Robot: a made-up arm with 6 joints.
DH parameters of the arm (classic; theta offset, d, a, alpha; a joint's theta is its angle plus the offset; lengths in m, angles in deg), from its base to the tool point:
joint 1: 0 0.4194 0.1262 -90
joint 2: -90 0 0.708 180
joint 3: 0 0 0.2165 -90
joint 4: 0 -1.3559 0 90
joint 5: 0 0 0 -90
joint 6: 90 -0.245 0 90
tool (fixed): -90 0 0 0
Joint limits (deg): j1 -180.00..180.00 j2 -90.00..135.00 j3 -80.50..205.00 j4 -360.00..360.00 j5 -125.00..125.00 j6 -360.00..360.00
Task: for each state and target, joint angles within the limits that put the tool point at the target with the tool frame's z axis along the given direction. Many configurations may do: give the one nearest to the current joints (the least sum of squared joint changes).
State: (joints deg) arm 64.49 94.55 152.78 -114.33 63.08 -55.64
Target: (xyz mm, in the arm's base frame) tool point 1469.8 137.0 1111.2 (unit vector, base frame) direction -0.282 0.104 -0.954
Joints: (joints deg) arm 14.32 127.19 177.08 -109.63 91.14 -27.24
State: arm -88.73 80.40 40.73 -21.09 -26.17 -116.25
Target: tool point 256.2 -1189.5 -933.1 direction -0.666 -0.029 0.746
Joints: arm -74.40 90.50 16.82 17.67 -79.86 -140.36
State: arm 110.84 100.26 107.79 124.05 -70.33 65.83
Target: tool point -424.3 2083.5 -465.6 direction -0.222 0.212 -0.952
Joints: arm 107.22 125.16 95.67 106.49 -64.10 38.72
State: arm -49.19 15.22 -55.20 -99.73 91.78 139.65
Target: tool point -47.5 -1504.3 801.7 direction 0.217 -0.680 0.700
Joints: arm -82.58 -1.36 -24.20 -85.82 80.89 112.37
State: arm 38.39 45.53 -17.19 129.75 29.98 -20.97
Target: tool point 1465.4 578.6 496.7 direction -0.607 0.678 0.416
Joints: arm 16.49 2.62 -26.35 121.21 41.52 -35.15
